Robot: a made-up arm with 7 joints. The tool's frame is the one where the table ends. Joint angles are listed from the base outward.
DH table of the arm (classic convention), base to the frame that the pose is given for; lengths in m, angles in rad. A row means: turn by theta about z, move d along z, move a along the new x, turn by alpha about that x. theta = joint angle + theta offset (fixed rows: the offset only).
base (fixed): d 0  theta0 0  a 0  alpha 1.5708
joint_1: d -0.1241  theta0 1.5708  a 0  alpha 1.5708
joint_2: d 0  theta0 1.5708  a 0  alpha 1.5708
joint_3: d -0.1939  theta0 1.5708  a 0  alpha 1.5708
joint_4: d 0  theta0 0  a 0  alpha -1.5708
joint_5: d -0.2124  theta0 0  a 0  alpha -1.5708
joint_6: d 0  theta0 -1.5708  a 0  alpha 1.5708
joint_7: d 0  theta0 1.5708  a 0  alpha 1.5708
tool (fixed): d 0  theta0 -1.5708  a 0  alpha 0
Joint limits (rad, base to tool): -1.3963..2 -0.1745..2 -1.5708..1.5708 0..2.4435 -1.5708..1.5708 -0.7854..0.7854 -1.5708..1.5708
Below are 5 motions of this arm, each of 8 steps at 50 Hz.
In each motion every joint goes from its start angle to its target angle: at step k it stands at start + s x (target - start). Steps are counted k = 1, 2, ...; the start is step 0. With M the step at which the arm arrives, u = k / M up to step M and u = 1 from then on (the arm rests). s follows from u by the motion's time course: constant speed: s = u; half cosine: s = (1 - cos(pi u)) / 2; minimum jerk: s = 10 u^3 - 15 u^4 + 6 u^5.
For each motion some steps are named. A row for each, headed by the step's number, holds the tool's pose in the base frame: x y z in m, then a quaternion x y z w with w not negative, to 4 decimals.
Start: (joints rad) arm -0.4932 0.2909 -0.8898 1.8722 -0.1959 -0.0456 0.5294
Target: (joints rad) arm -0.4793 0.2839 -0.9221 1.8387 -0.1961 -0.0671 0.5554
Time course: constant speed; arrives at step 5
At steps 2, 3, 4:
2: 0.0302 0.0088 -0.2124 -0.4763 -0.4523 -0.4863 0.5762
3: 0.0294 0.0078 -0.2132 -0.4800 -0.4500 -0.4885 0.5730
4: 0.0286 0.0069 -0.2141 -0.4837 -0.4477 -0.4908 0.5698

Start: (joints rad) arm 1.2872 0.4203 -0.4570 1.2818 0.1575 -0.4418 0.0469
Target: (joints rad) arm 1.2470 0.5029 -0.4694 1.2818 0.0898 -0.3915 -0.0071
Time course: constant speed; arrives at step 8
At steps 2, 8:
2: 0.3100 0.1509 0.0968 0.1007 -0.9551 -0.2431 0.1361
8: 0.3112 0.1660 0.0871 0.1535 -0.9423 -0.2451 0.1688

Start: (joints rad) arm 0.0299 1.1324 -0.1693 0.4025 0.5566 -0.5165 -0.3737
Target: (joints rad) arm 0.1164 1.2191 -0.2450 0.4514 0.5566 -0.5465 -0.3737
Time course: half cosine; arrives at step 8
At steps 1, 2, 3, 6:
1: 0.0882 0.4710 -0.1742 0.5879 -0.4817 0.0357 0.6489
2: 0.0906 0.4719 -0.1706 0.5885 -0.4869 0.0318 0.6447
3: 0.0941 0.4731 -0.1653 0.5895 -0.4943 0.0259 0.6383
6: 0.1046 0.4769 -0.1472 0.5928 -0.5178 0.0061 0.6168

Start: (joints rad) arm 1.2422 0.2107 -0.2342 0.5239 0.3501 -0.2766 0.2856
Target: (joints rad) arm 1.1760 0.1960 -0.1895 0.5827 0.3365 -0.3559 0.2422
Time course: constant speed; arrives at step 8
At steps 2, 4, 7, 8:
2: 0.3871 0.1779 -0.0263 -0.0635 -0.8512 -0.0767 0.5153
4: 0.3862 0.1768 -0.0294 -0.0622 -0.8567 -0.0708 0.5072
7: 0.3847 0.1753 -0.0342 -0.0600 -0.8647 -0.0615 0.4949
8: 0.3842 0.1748 -0.0357 -0.0592 -0.8673 -0.0583 0.4908

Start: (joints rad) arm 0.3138 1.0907 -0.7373 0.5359 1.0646 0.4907 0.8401
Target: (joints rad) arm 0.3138 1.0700 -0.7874 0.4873 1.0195 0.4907 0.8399
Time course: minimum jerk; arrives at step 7
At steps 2, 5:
2: 0.1489 0.4245 -0.2035 -0.1312 -0.1905 0.0966 0.9681
5: 0.1435 0.4249 -0.2101 -0.1170 -0.1605 0.0934 0.9756

